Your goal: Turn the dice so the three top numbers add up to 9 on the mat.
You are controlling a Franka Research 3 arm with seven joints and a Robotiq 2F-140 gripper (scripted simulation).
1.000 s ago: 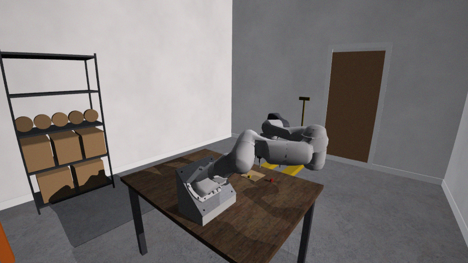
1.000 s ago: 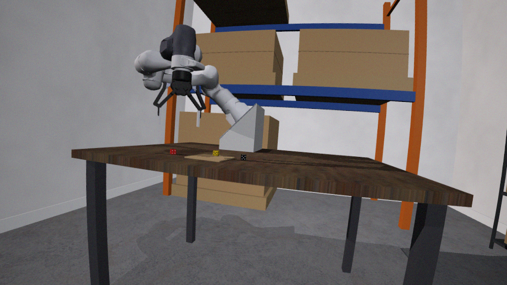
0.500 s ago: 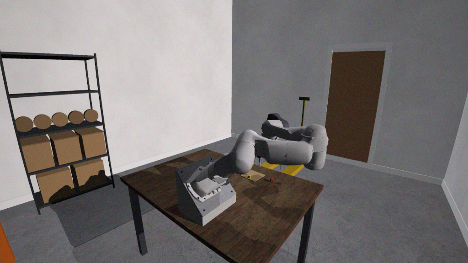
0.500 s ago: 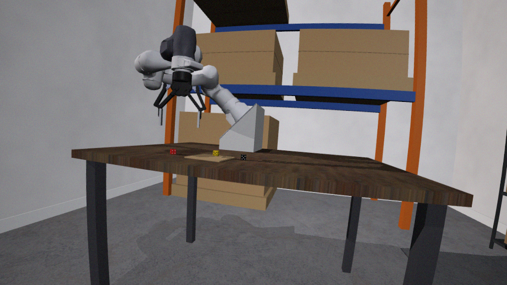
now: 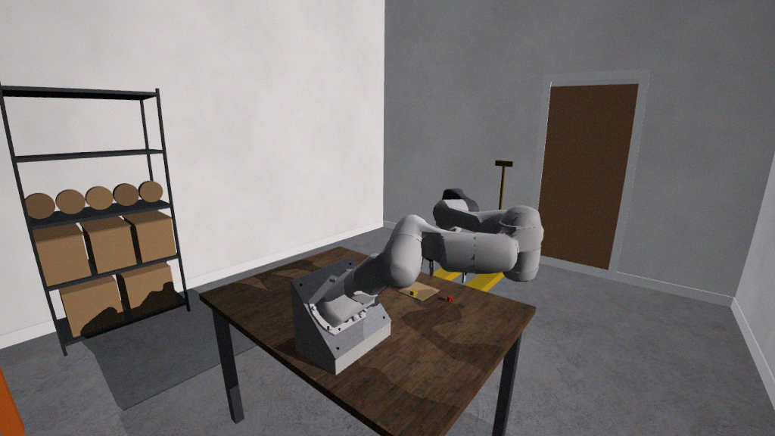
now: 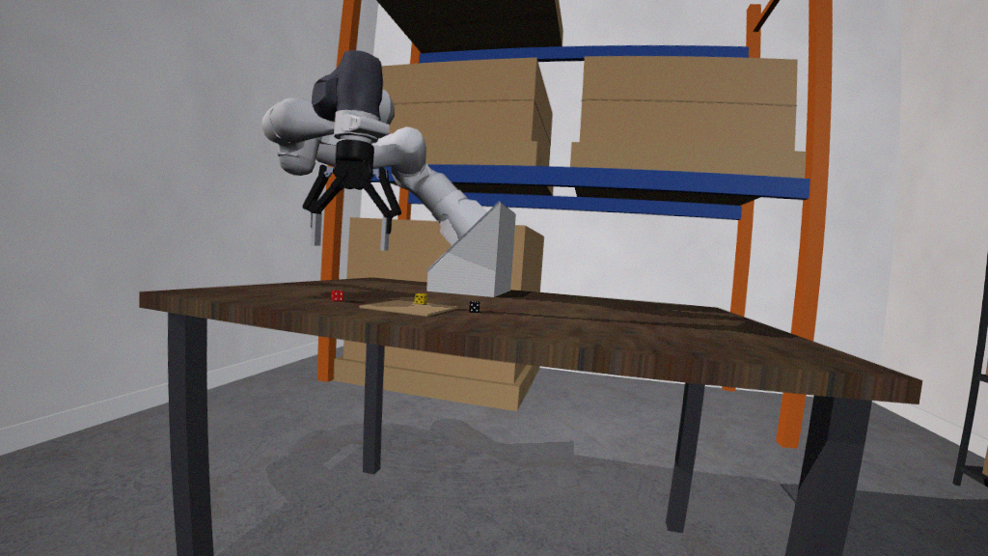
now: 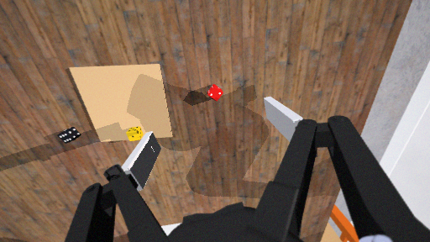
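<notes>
Right now my hand is 10 mm short of the red die, 20 mm to the left of it and 110 mm above it. Also, from my hand: yellow die (30 mm behind, 150 mm to the left, 100 mm below); black die (260 mm to the left, 110 mm below); tan mat (20 mm ahead, 140 mm to the left, 120 mm below).
</notes>
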